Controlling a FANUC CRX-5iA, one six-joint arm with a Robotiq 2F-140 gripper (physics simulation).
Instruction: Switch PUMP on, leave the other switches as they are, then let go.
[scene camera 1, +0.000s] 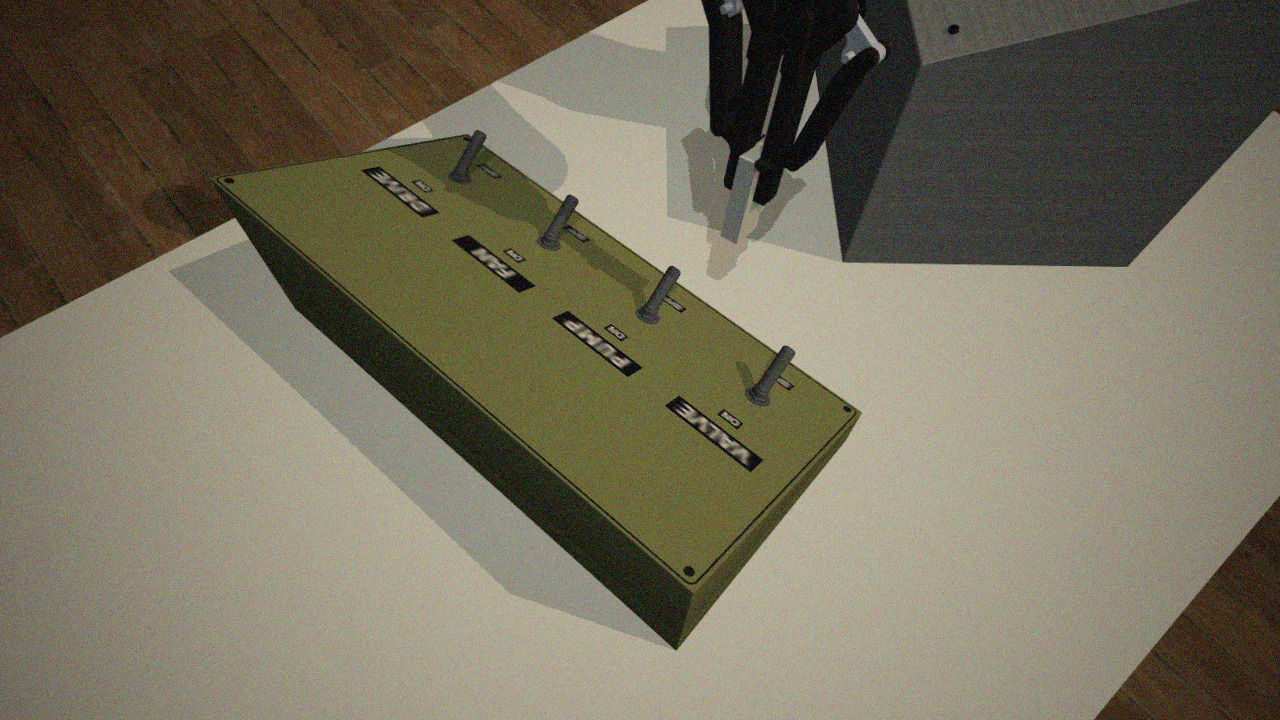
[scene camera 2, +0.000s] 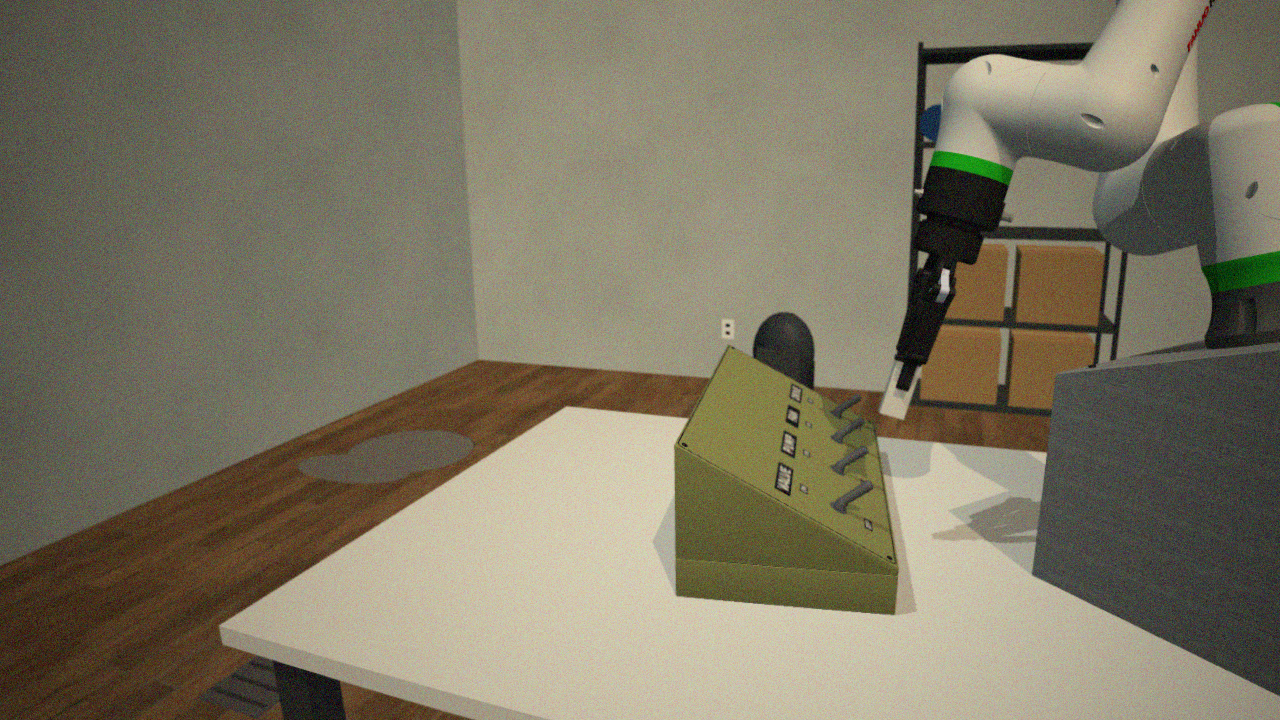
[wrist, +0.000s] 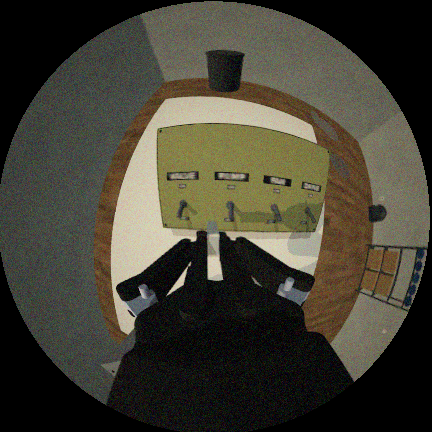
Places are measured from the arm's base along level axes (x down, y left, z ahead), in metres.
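Pixels of known places: gripper, fingertip midpoint: (scene camera 1: 738, 232) (scene camera 2: 890, 415) (wrist: 211, 229).
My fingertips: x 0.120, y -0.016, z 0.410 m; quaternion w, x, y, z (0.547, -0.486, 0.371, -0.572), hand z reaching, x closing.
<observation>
For each thing: its top centre in the pictures, then the offset to it from my fingertips. Level surfaces: height alone.
- PUMP lever, top centre: (scene camera 1: 662, 278) (scene camera 2: 852, 444) (wrist: 231, 210) dx +0.055, dy -0.036, dz +0.045 m
- VALVE lever, top centre: (scene camera 1: 778, 360) (scene camera 2: 855, 480) (wrist: 178, 208) dx +0.055, dy +0.084, dz +0.035 m
- FAN lever, top centre: (scene camera 1: 559, 205) (scene camera 2: 850, 416) (wrist: 280, 212) dx +0.055, dy -0.155, dz +0.056 m
- DRIVE lever, top centre: (scene camera 1: 467, 139) (scene camera 2: 848, 393) (wrist: 314, 214) dx +0.055, dy -0.275, dz +0.066 m
- pale table, surface height: dx +0.187 m
The olive panel (scene camera 1: 501, 358) (scene camera 2: 751, 537) (wrist: 240, 150) bears four grey levers. The PUMP lever (scene camera 1: 658, 295) (scene camera 2: 849, 461) (wrist: 230, 211) leans away from its ON label, to the OFF side. The VALVE lever (scene camera 1: 770, 376) (scene camera 2: 852, 497) (wrist: 182, 209), FAN lever (scene camera 1: 558, 222) (scene camera 2: 846, 429) (wrist: 276, 213) and DRIVE lever (scene camera 1: 468, 158) (scene camera 2: 844, 407) (wrist: 310, 215) lean the same way. My gripper (scene camera 1: 740, 204) (scene camera 2: 897, 394) (wrist: 211, 229) is shut and empty, raised off the panel's low edge on the robot-base side, apart from the levers.
The panel stands on a pale table (scene camera 1: 268, 537) (scene camera 2: 501, 537) (wrist: 132, 215). A big grey block (scene camera 1: 1029, 161) (scene camera 2: 1163, 483) under the robot's base stands beyond the gripper. A dark bin (scene camera 2: 784, 344) (wrist: 225, 70) and a shelf rack (scene camera 2: 916, 179) are farther off.
</observation>
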